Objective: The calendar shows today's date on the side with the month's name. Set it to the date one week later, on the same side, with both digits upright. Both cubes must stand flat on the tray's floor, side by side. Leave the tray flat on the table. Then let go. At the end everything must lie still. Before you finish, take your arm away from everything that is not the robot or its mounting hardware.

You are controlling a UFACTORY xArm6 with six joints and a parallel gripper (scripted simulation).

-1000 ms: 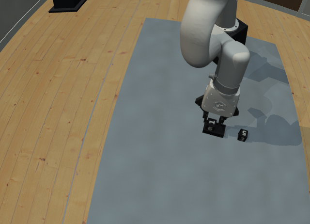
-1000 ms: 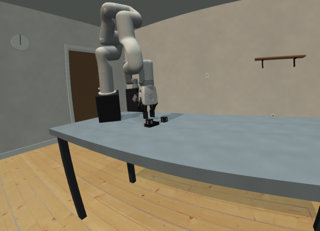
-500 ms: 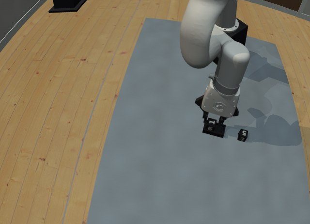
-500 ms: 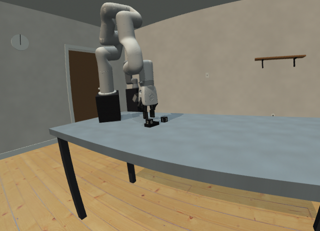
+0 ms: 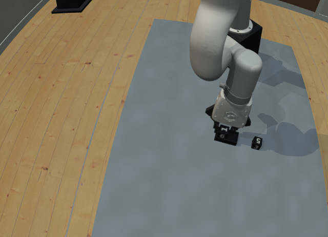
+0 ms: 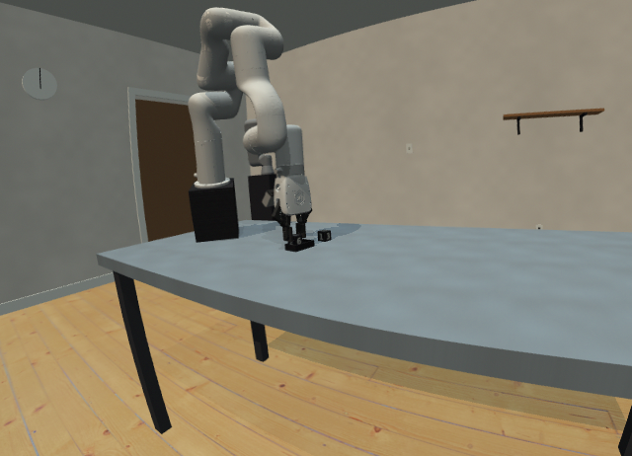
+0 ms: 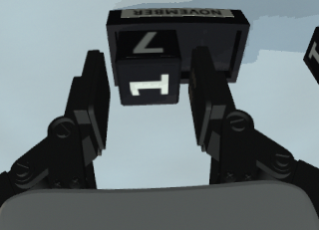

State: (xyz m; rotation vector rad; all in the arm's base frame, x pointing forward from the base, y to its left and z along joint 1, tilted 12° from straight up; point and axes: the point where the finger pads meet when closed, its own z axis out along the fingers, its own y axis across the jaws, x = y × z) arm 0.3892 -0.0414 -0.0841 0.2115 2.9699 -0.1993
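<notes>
My gripper is now 2 cm to the right of the black tray and 4 cm above it.
</notes>
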